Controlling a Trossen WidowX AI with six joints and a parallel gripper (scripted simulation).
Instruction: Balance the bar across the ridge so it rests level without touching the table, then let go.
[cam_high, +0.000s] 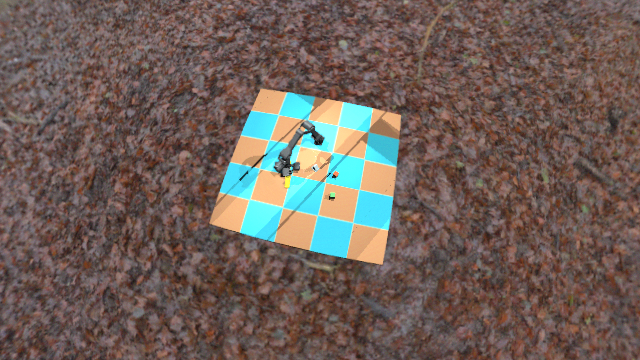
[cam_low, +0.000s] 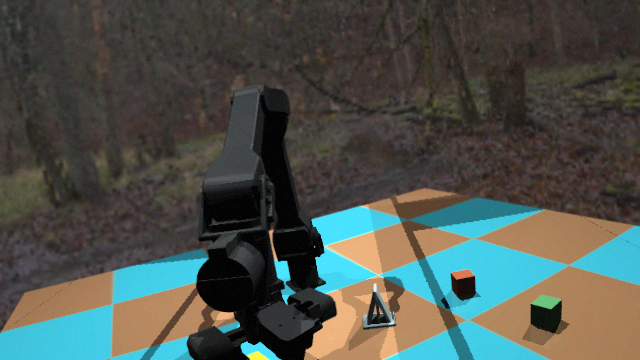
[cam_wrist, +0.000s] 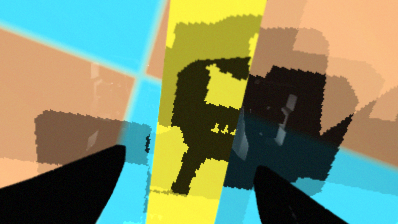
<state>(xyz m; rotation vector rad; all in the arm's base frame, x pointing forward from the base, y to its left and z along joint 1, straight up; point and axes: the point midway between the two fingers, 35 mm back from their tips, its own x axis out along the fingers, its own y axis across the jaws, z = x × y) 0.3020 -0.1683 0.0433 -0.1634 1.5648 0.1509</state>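
The yellow bar is 3 cm ahead of my gripper tip and 1 cm to the left of it. The rest, counted from my gripper tip: red cube 5 cm behind, 36 cm to the left, 1 cm above; green cube 12 cm ahead, 37 cm to the left, 1 cm above.
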